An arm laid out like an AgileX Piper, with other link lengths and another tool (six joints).
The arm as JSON. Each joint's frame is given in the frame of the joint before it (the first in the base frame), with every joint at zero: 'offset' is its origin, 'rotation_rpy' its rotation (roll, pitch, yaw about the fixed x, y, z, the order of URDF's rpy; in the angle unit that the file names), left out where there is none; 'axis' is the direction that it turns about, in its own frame. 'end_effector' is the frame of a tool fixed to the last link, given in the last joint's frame.
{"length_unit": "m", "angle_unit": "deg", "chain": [
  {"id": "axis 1", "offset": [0.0, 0.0, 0.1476], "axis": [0.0, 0.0, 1.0]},
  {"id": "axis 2", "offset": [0.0, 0.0, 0.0], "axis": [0.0, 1.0, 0.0]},
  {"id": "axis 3", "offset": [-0.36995, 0.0, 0.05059], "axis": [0.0, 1.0, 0.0]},
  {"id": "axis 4", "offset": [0.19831, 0.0, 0.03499], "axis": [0.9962, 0.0, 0.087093]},
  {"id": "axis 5", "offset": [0.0, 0.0, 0.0], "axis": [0.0, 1.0, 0.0]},
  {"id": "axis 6", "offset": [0.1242, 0.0, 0.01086], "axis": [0.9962, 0.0, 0.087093]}
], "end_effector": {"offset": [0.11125, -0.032, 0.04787], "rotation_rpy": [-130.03, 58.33, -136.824]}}
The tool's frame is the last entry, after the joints.
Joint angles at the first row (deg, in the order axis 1, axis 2, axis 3, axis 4, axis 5, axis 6):
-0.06 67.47 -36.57 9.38 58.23 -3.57
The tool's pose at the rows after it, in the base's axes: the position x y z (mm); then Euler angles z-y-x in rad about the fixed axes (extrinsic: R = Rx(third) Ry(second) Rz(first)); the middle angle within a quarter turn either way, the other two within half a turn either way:
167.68 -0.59 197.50 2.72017 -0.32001 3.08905
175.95 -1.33 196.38 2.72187 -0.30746 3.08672
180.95 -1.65 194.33 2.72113 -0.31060 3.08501
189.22 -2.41 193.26 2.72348 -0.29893 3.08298
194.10 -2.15 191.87 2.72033 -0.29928 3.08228
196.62 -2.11 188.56 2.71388 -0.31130 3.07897
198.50 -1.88 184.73 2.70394 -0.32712 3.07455
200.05 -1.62 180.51 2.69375 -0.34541 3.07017
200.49 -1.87 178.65 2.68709 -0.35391 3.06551
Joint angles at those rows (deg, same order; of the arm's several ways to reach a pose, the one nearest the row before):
-0.06 69.42 -36.57 9.38 55.87 -3.66
-0.06 70.49 -36.57 9.38 54.09 -3.87
-0.06 71.62 -36.68 9.38 53.26 -4.02
-0.06 72.71 -36.79 9.38 51.60 -4.17
-0.06 73.66 -37.00 9.52 50.92 -4.51
-0.06 74.78 -37.01 9.52 50.56 -4.88
-0.06 75.97 -37.01 9.52 50.37 -5.39
-0.06 77.24 -37.01 9.52 50.24 -5.89
-0.06 77.79 -37.01 9.38 50.24 -6.13

